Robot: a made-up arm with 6 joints. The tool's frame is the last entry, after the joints.
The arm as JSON. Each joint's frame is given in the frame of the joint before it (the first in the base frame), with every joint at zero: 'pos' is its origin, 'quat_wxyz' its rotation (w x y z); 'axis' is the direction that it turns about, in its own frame. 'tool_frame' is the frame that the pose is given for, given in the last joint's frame.
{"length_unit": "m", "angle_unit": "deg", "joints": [
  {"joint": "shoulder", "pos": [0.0, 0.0, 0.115], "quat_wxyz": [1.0, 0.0, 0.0, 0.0], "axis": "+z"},
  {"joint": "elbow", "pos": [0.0, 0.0, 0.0], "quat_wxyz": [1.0, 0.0, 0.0, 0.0], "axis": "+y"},
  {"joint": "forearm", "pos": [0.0, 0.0, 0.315], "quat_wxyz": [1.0, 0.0, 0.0, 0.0], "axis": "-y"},
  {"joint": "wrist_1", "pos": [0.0, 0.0, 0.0], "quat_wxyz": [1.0, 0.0, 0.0, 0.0], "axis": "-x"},
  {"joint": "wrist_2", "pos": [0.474, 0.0, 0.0], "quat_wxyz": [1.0, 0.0, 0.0, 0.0], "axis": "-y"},
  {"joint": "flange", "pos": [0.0, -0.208, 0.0], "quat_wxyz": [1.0, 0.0, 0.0, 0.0], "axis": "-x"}
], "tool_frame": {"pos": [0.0, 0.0, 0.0], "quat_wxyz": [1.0, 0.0, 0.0, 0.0]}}
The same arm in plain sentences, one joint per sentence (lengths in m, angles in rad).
The arm has six revolute joints in a row. What follows holds with every joint at zero, and every direction is one of the base frame's.
The first joint is mounted 0.1150 m along +z from the base frame's origin and turns about +z.
The second joint is mounted at the same point as the first joint and turns about +y.
The third joint is mounted 0.3150 m along +z from the second joint and turns about -y.
The fourth joint is mounted at the same point as the third joint and turns about -x.
The fifth joint is mounted 0.4740 m along +x from the fourth joint and turns about -y.
The sixth joint is mounted 0.2080 m along -y from the fifth joint and turns about -x.
The tool frame, which is the frame that the pose is given for, is mounted at the same point as the sixth joint; its axes are parallel to the base frame's.

